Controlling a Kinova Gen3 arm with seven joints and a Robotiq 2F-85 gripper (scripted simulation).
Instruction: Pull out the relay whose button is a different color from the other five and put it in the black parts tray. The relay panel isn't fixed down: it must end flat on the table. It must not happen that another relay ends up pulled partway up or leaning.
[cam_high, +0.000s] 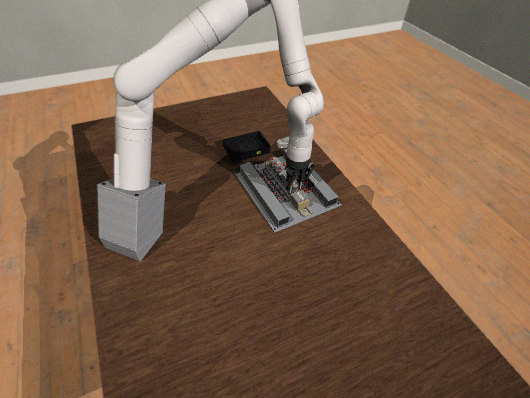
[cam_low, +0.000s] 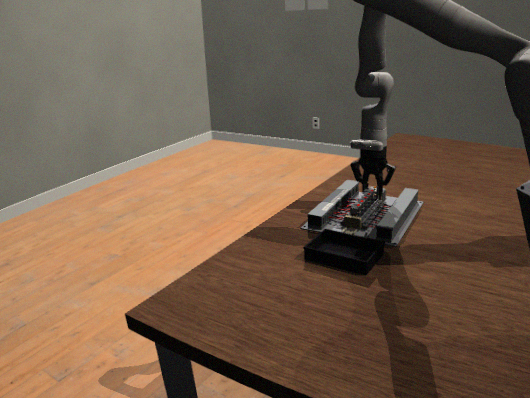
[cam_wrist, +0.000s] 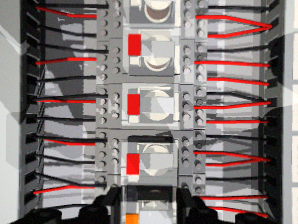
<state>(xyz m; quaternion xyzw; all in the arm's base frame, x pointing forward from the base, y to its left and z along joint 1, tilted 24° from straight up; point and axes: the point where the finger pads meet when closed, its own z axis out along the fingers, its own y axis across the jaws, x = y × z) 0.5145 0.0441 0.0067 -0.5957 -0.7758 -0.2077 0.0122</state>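
My hand is 50 mm to the right of the relay panel, 30 mm above it and 10 mm past it. From my hand the other things lie so: relay 60 mm to the left, 20 mm behind, 10 mm below; black parts tray 290 mm to the left, 120 mm behind, 40 mm below.
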